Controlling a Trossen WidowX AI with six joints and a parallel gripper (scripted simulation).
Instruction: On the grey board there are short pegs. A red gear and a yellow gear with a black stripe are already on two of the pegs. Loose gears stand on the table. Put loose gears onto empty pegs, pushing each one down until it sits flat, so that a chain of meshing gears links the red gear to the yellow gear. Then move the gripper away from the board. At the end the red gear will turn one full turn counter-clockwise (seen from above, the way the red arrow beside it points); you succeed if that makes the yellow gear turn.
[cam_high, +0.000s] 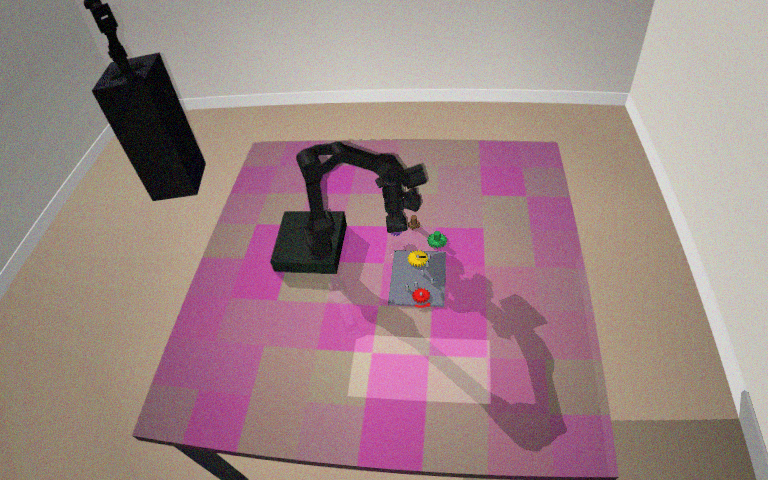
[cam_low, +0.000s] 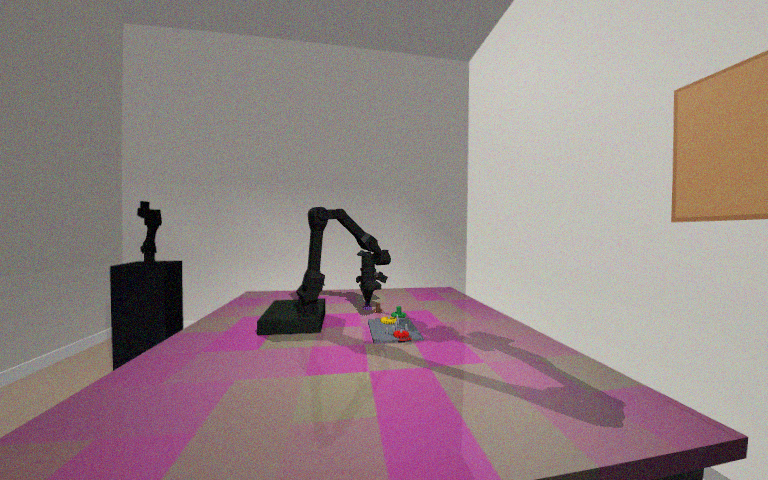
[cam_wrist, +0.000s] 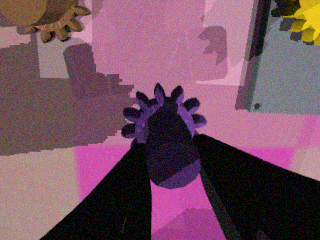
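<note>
My gripper tip is now 50 mm short of the red gear, 250 mm to the left of it and 50 mm above it. Also, from my gripper tip: yellow gear (60 mm ahead, 110 mm to the right, 50 mm below); then purple gear (10 mm below); then brown gear (60 mm ahead, 50 mm to the left, 50 mm below).
</note>
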